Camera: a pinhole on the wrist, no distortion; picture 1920 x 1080 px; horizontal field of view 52.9 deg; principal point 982.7 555.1 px. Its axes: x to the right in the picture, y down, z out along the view. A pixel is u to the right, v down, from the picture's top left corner.
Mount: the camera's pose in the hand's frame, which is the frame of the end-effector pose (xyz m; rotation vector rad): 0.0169 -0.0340 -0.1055 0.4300 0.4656 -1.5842
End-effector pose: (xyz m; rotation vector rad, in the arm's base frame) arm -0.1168 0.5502 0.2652 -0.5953 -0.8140 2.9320
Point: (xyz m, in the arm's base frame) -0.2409 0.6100 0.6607
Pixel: 817.4 404.4
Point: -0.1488 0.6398 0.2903
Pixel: 939.5 831.0
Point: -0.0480 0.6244 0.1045
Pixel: behind the camera
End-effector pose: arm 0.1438 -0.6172 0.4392 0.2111 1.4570 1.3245
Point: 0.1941 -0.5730 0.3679
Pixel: 216.2 981.2
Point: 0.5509 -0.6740 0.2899
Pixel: 1310.2 33.5
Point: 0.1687 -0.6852 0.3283
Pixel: 1859.0 369.4
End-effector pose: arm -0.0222 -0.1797 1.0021 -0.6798 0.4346 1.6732
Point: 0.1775 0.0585 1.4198
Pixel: 749.0 97.1
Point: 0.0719 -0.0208 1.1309
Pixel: 544.7 578.2
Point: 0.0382 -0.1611 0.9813
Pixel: 439.7 595.1
